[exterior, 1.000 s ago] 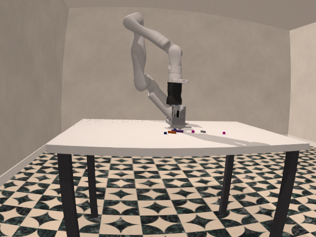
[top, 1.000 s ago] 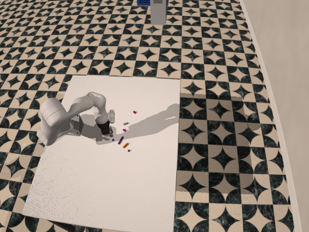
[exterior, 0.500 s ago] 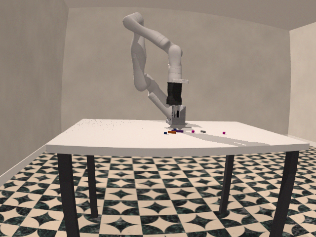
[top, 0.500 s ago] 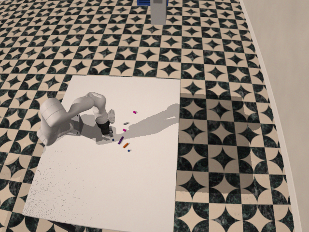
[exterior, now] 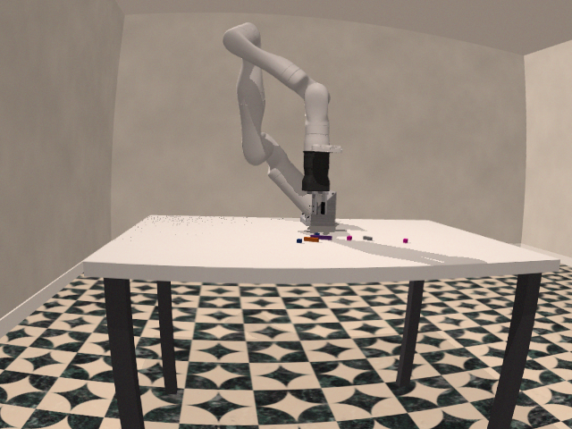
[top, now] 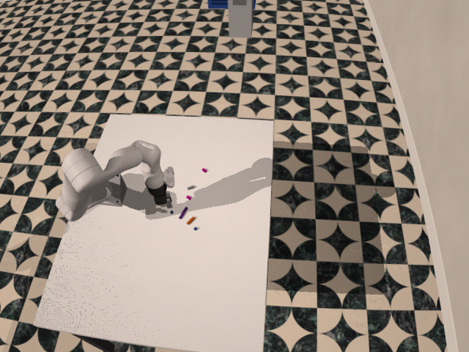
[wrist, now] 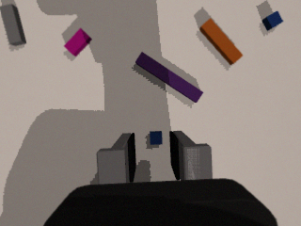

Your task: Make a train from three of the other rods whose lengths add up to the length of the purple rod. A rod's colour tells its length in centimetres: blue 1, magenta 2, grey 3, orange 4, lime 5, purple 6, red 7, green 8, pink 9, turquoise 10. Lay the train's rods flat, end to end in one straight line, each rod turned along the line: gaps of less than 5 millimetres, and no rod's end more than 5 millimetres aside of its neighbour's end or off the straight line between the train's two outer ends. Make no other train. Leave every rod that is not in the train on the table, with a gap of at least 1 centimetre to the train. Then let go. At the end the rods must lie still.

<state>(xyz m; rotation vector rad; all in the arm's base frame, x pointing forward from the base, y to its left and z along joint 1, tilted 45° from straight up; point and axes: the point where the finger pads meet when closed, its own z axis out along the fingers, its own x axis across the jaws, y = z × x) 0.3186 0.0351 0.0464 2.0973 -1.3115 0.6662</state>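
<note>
The purple rod is 8 cm below my hand and 5 cm ahead of it. From my hand the other things lie so: grey rod (14 cm to the left, 8 cm below, 5 cm ahead); then orange rod (9 cm ahead, 8 cm below, 2 cm to the right).
</note>
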